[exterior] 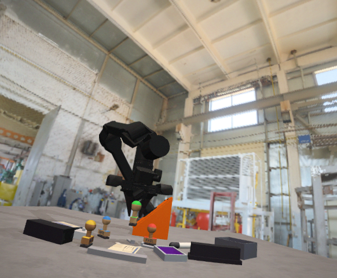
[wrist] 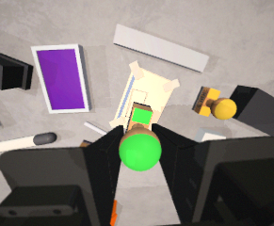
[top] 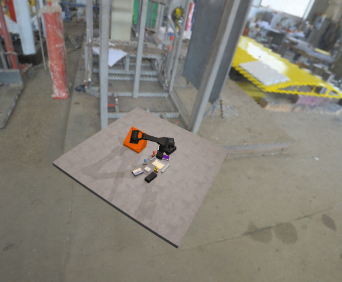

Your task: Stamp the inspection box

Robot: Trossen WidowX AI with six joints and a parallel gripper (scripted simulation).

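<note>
My gripper tip is now 9 cm above the cream card and 1 cm to the left of it. Round my gripper tip: grey bar: 8 cm below, 8 cm ahead, 3 cm to the right; then yellow-knobbed stamp: 11 cm to the right, 7 cm below, 2 cm ahead; then green-knobbed stamp: right at my gripper tip.
</note>
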